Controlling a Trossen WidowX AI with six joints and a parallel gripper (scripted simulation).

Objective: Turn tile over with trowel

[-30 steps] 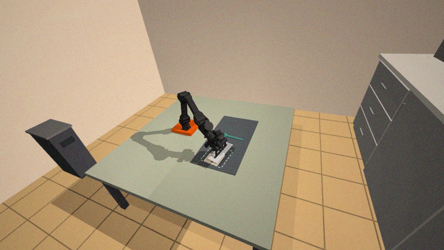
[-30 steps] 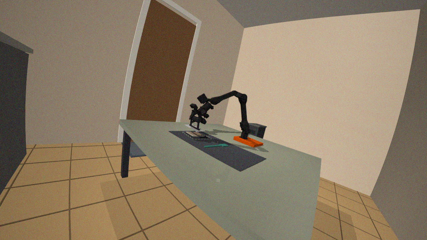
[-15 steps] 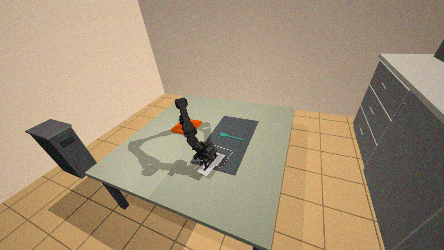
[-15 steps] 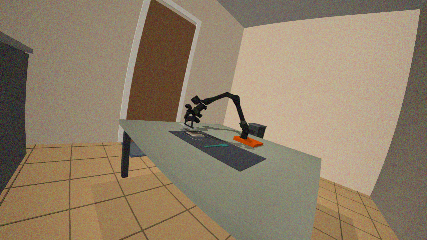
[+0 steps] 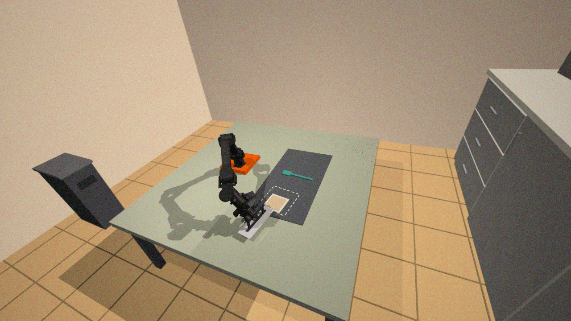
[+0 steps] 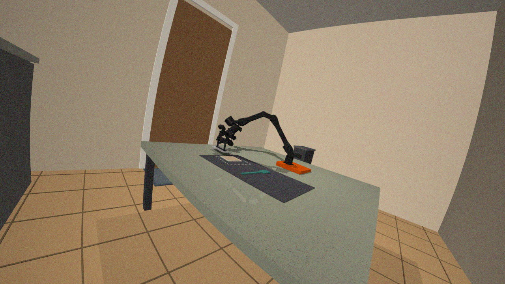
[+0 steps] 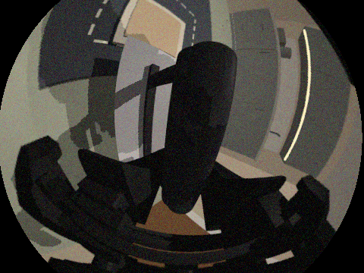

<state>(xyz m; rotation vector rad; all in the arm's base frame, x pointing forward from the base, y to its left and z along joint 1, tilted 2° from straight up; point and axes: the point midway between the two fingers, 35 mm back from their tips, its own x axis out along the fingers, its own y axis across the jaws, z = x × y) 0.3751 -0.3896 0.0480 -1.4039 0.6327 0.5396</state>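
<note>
Right now the teal trowel is 10 mm behind my gripper tip, 450 mm to the left of it and 70 mm below it. From my gripper tip the other things lie so: dark mat 410 mm to the left, 90 mm below; tile 10 mm behind, 190 mm to the left, 70 mm below.
</note>
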